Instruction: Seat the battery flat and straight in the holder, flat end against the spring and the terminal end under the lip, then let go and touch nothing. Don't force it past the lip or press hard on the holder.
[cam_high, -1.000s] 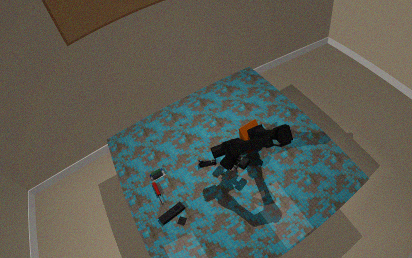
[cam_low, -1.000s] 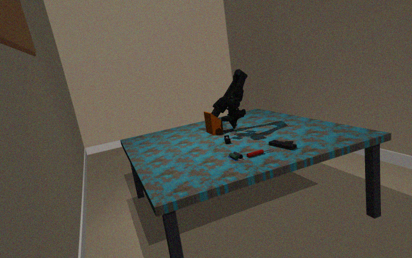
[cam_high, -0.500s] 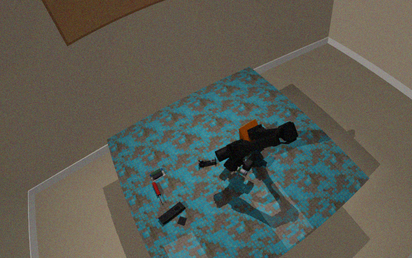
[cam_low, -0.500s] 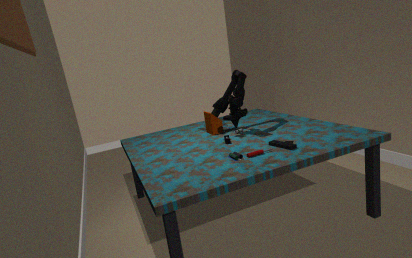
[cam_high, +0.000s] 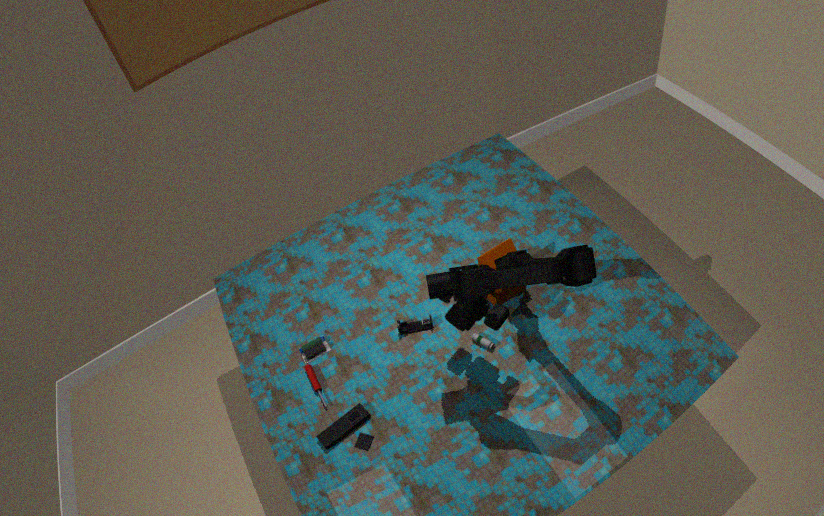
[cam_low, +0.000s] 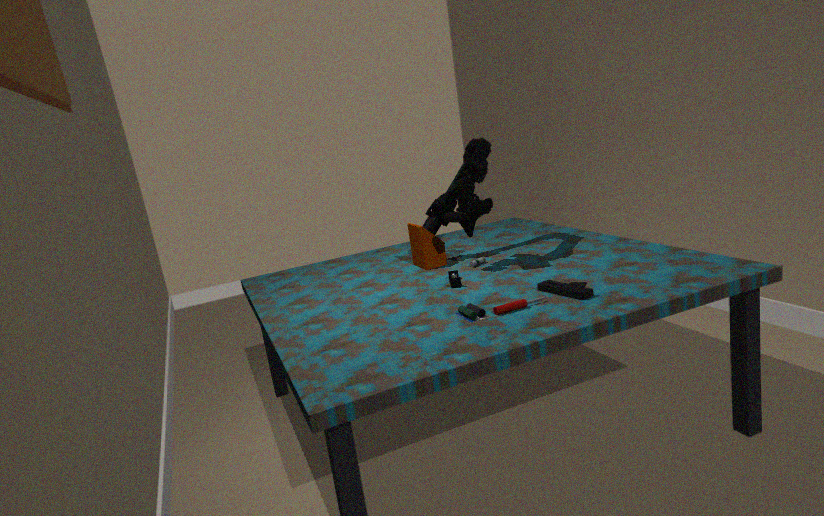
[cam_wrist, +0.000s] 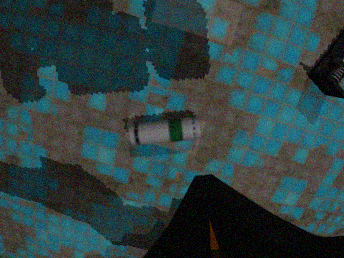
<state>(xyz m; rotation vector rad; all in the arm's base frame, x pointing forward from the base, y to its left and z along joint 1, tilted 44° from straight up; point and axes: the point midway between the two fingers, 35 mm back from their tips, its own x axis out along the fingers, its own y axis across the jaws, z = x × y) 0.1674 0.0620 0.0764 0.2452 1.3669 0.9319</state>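
The battery lies 1 cm behind my gripper tip, 2 cm to the left of it and 10 cm below it. Also, from my gripper tip: black square 42 cm ahead, 13 cm to the left, 11 cm below; then long black box 45 cm ahead, 6 cm to the left, 9 cm below; then red-handled screwdriver 47 cm ahead, 8 cm to the right, 10 cm below.
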